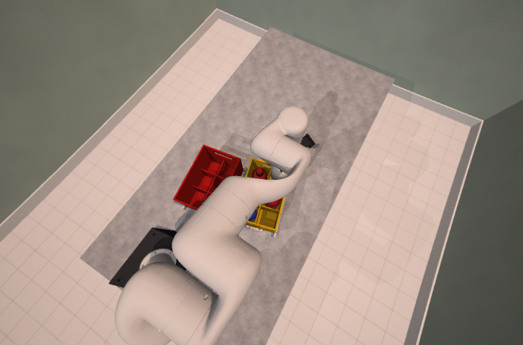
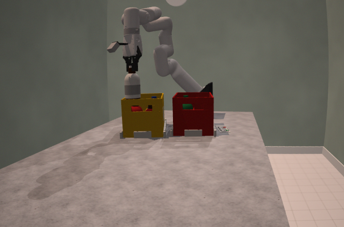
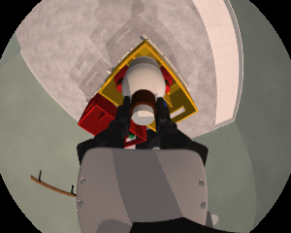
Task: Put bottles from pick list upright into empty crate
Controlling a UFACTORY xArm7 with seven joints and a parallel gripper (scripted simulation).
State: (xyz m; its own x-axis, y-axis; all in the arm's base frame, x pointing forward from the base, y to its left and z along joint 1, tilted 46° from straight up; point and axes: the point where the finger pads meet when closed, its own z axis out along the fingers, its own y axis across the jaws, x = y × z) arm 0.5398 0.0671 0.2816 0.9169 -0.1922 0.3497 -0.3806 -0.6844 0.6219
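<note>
The white bottle is 7 cm below my hand. Round my hand: blue bottle (19 cm behind, 1 cm to the left, 23 cm below); red crate (20 cm behind, 23 cm to the left, 24 cm below); yellow crate (10 cm behind, 1 cm to the left, 24 cm below).
</note>
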